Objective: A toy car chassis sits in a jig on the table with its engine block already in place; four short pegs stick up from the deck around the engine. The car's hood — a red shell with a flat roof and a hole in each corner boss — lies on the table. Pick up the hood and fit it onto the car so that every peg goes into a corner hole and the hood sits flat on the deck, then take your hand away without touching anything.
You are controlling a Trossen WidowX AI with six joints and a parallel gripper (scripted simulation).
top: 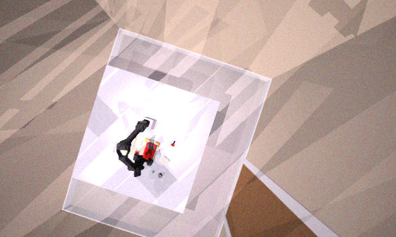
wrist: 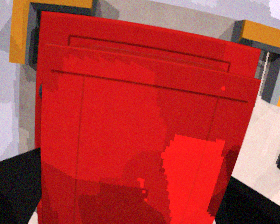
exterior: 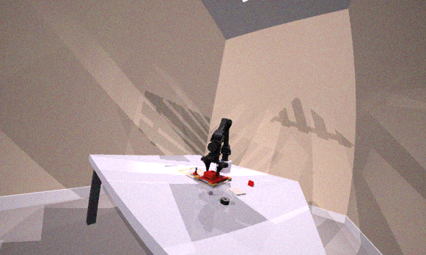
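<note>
The engine block lies 20 mm below my gripper tip. The rest, counted from my gripper tip: jig 40 mm below, 40 mm behind, 30 mm to the right; then flat pale plate 190 mm to the left, 40 mm below, 10 mm behind; then red hood 10 mm above.
</note>
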